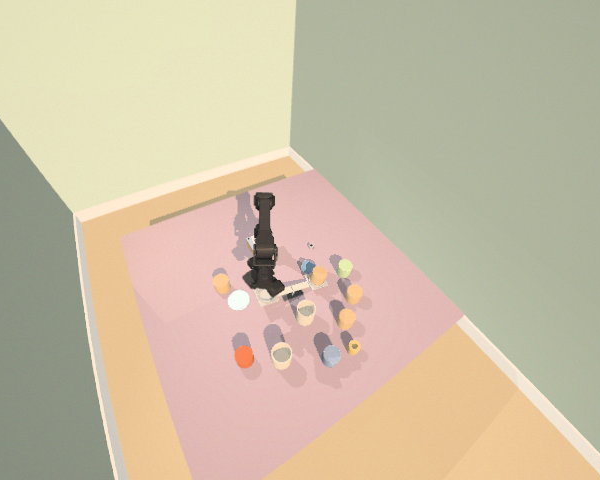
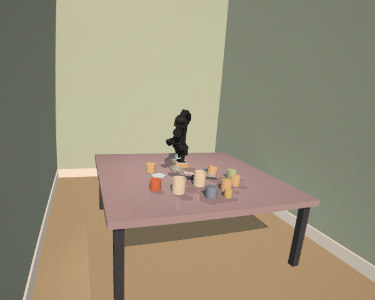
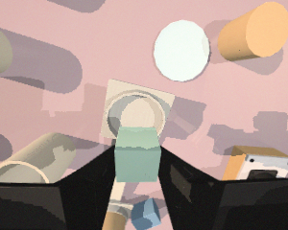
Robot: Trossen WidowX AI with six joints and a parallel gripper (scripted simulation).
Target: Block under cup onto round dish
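Right now my gripper tip is 150 mm above the round dish, 110 mm to the left of it and 80 mm past it. The rest, counted from my gripper tip: blue block (260 mm to the left, 140 mm below, 40 mm behind); pale green block (10 mm above); green cup (390 mm to the left, 120 mm below, 70 mm ahead).
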